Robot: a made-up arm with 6 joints.
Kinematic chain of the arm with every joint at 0, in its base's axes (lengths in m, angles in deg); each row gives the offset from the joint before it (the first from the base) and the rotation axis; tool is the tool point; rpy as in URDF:
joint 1: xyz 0 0 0.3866 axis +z
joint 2: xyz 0 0 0 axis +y
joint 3: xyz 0.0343 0 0.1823 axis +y
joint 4: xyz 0.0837 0 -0.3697 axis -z
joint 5: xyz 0 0 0 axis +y
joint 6: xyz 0.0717 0 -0.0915 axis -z
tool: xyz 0 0 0 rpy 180 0 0
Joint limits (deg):
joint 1: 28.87..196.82
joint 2: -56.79..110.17
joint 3: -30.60..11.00
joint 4: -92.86..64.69
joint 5: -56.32..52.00
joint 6: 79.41..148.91
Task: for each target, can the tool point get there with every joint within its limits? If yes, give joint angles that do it. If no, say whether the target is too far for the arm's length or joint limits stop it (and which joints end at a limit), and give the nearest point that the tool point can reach.
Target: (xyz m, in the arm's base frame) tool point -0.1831 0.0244 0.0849
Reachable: yes | joints 162.00 9.67 -9.33 -42.59 12.97 121.88
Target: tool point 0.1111 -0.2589 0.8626
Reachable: no: joint limits stop it (at a limit: joint 2, joint 3, joint 5) | nearest point 0.1114 -0.2595 0.4936 | short by 0.369 m
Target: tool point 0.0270 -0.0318 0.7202
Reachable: no: joint limits stop it (at a limit: joint 1, joint 2, joint 3, joint 5) | nearest point 0.2233 0.0827 0.6926 | short by 0.229 m
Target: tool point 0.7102 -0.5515 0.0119
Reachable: no: too far | nearest point 0.2524 -0.1960 0.1650 | short by 0.599 m
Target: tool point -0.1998 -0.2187 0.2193
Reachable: yes | joints 42.02 97.34 -2.21 22.95 -1.32 114.23
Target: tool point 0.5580 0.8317 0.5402
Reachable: no: too far | nearest point 0.2342 0.3490 0.4511 | short by 0.588 m
